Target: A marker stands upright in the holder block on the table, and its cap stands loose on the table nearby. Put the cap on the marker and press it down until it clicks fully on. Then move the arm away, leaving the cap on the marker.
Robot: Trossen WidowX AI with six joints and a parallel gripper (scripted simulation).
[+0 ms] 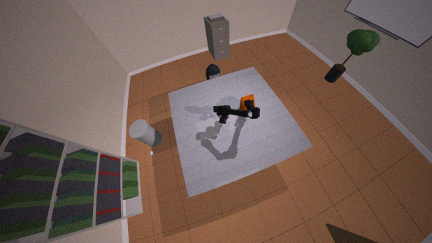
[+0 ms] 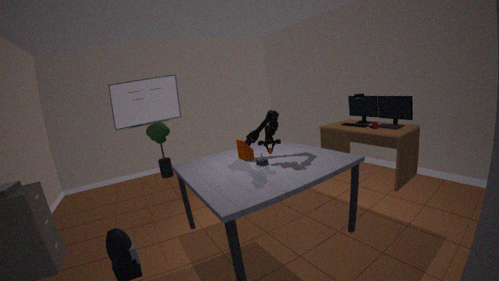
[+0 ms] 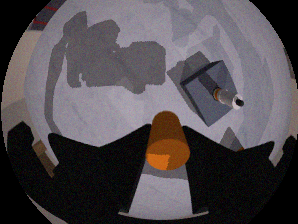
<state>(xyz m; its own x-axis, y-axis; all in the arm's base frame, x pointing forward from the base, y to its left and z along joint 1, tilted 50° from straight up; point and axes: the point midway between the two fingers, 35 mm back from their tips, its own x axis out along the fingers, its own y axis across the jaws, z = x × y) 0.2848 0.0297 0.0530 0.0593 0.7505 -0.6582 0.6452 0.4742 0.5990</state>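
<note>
My gripper tip is 20 mm past the holder block, 80 mm to the left of it and 70 mm above it. The rest, counted from my gripper tip: orange marker cap (10 mm above).
</note>
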